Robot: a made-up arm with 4 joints.
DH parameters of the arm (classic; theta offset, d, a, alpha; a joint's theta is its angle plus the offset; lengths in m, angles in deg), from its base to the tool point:
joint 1: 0 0.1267 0.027 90
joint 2: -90 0.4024 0.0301 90
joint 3: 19.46 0 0.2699 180
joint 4: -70.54 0.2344 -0.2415 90
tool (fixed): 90 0.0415 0 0
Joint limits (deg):
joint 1: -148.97..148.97
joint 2: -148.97..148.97
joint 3: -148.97..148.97
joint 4: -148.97..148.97
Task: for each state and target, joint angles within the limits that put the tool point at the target. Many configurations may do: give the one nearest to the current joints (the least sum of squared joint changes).
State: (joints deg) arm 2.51 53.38 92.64 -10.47
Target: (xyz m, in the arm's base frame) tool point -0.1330 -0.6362 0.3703
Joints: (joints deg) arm -26.44 93.64 97.49 1.04
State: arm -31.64 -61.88 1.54 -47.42
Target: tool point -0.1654 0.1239 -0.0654
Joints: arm -49.23 -101.66 -47.63 -37.64
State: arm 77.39 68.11 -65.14 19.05
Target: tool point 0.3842 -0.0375 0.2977
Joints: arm 55.30 50.11 -62.03 46.84
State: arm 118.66 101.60 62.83 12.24
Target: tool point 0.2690 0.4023 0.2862
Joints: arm 110.94 70.58 41.68 26.11
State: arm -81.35 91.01 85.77 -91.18
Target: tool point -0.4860 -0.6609 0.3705
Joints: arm -61.02 91.69 57.48 -61.34
